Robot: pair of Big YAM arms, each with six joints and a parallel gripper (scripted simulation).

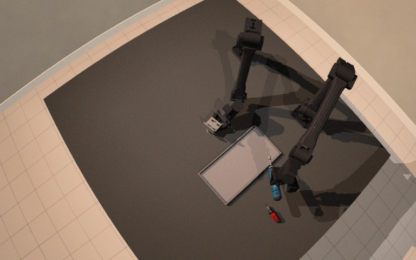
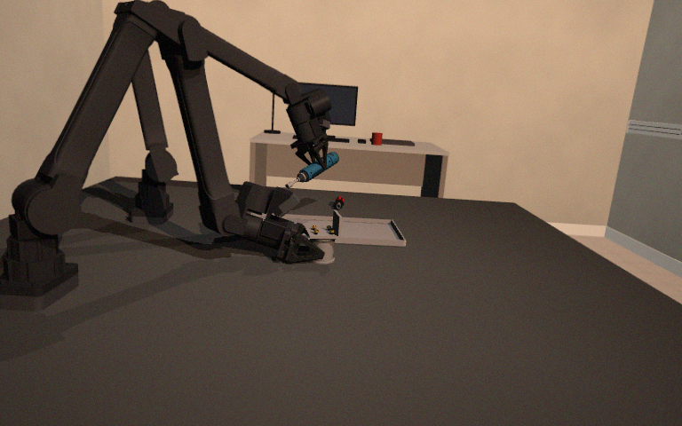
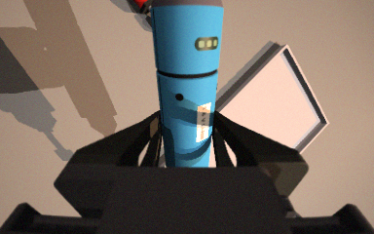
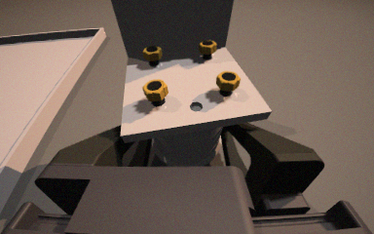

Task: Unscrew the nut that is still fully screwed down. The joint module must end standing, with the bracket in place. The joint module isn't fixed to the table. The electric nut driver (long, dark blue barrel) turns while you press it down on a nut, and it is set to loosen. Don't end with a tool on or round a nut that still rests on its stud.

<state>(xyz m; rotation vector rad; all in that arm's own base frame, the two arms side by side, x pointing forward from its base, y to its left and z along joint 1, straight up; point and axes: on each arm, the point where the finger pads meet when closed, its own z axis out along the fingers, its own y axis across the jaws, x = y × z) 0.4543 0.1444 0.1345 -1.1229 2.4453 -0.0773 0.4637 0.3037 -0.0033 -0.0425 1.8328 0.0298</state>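
My right gripper is now 1 cm below the joint module. The rest, counted from my right hand: shallow grey tray (25 cm to the left, 2 cm below); nut (2 cm ahead, 2 cm to the left, 5 cm above); grey bracket (5 cm above).
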